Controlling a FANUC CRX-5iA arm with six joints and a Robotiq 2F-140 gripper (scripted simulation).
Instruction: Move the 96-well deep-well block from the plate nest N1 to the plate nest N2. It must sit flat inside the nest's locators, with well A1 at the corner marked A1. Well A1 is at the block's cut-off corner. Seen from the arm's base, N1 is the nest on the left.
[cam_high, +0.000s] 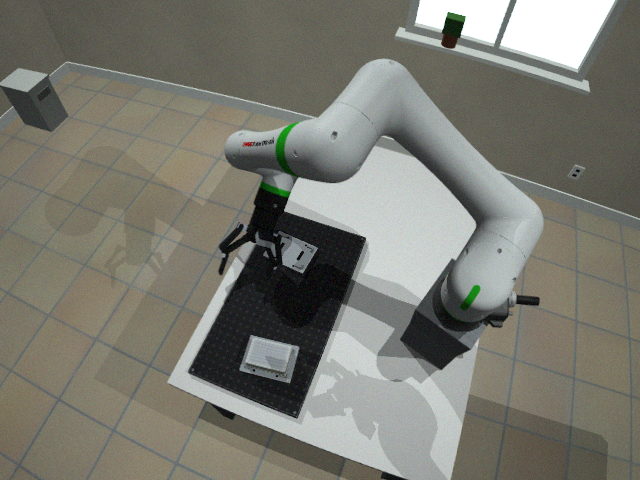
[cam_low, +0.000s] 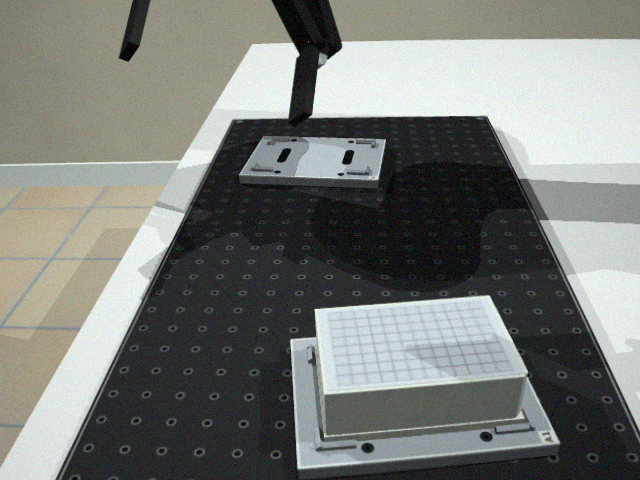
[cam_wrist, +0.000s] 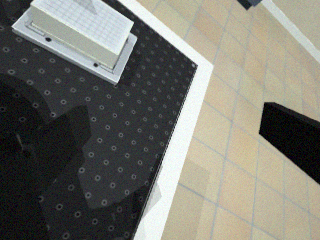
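Right now the 96-well deep-well block is 190 mm to the left of my hand, 150 mm below it and 110 mm behind it. The rest, counted from my hand: A1 mark 240 mm to the left, 190 mm behind, 170 mm below.
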